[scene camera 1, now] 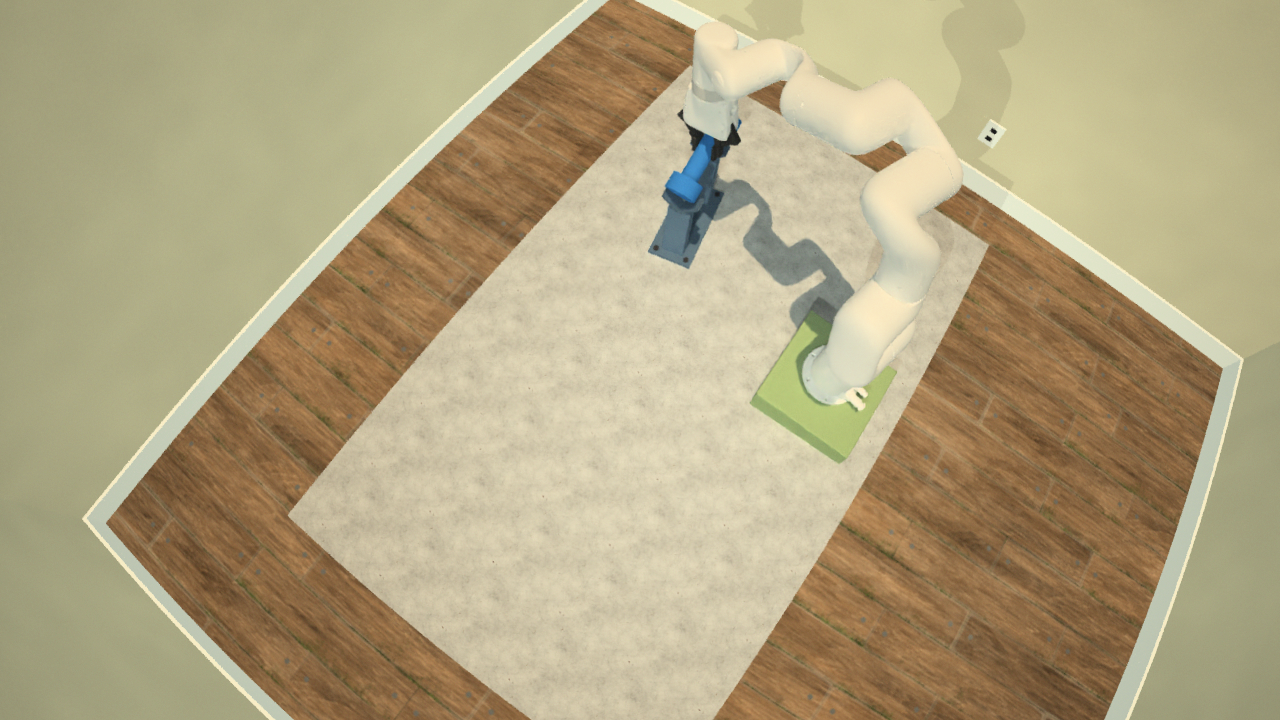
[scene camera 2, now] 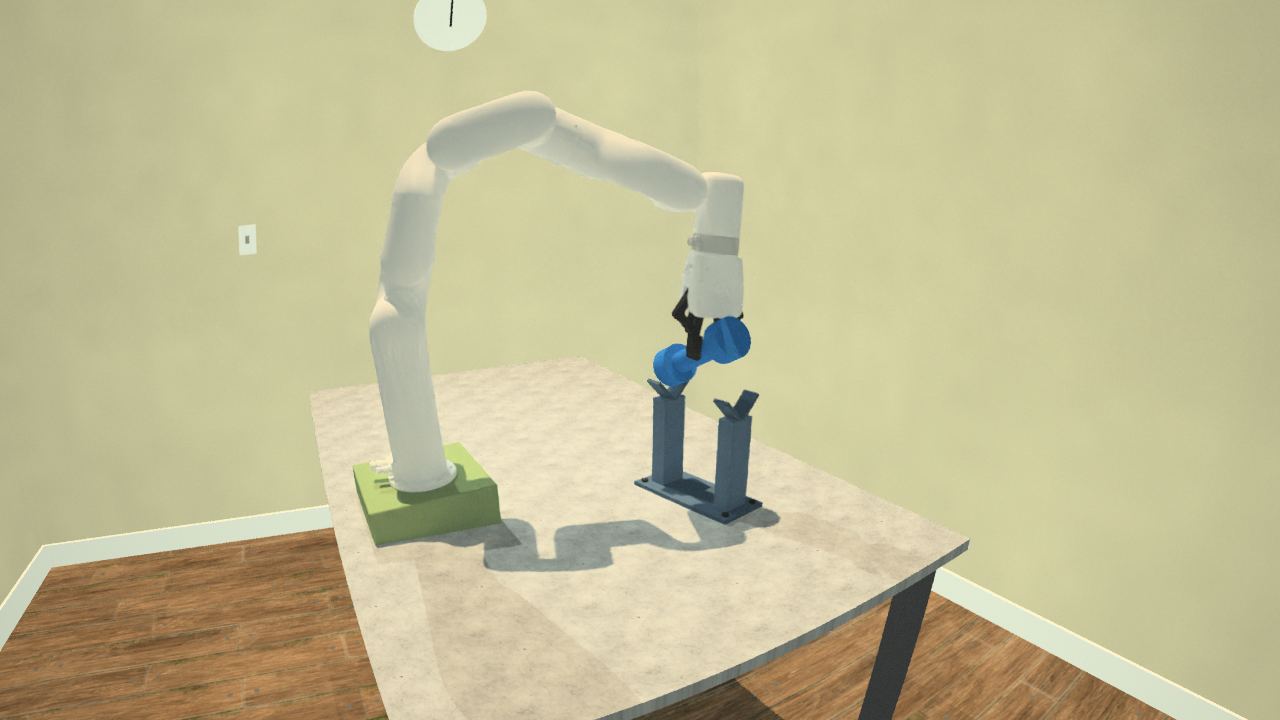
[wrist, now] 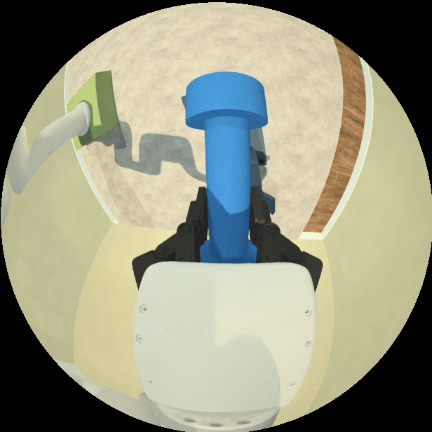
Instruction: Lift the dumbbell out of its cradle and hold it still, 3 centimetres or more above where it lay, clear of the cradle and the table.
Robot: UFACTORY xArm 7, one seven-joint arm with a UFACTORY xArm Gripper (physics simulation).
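Where they show: gripper, between the fingertips: [scene camera 1: 706,152] [scene camera 2: 704,358]; arm's base, origin of its link: [scene camera 1: 830,375] [scene camera 2: 422,476].
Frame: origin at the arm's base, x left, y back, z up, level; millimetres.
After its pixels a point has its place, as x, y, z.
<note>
The blue dumbbell [scene camera 1: 695,166] {-33, -461, 200} [scene camera 2: 704,354] {-104, -465, 205} [wrist: 228,165] hangs tilted in my gripper [scene camera 1: 708,147] {-81, -475, 193} [scene camera 2: 701,350] {-81, -475, 193} [wrist: 228,198], which is shut on its handle. In the second scene view, its right end is higher and apart from the right fork of the dark blue cradle [scene camera 1: 673,248] {18, -442, -39} [scene camera 2: 733,465] {-158, -501, 29}. Its left end is lower, close over the left fork; whether they touch cannot be told. In the wrist view, the lower end is at the top and the other end is partly hidden by the gripper body. The cradle stands upright on the table [scene camera 1: 537,429] {504, -334, -63} [scene camera 2: 644,626] {-419, -256, -63}.
The arm's green base block [scene camera 1: 787,385] {85, -48, 3} [scene camera 2: 434,516] {-99, -12, -29} [wrist: 105,102] stands on the table, away from the cradle. The cradle has two tall posts with V-shaped forks on a flat bolted plate. The arm arches above the table between the block and the cradle.
</note>
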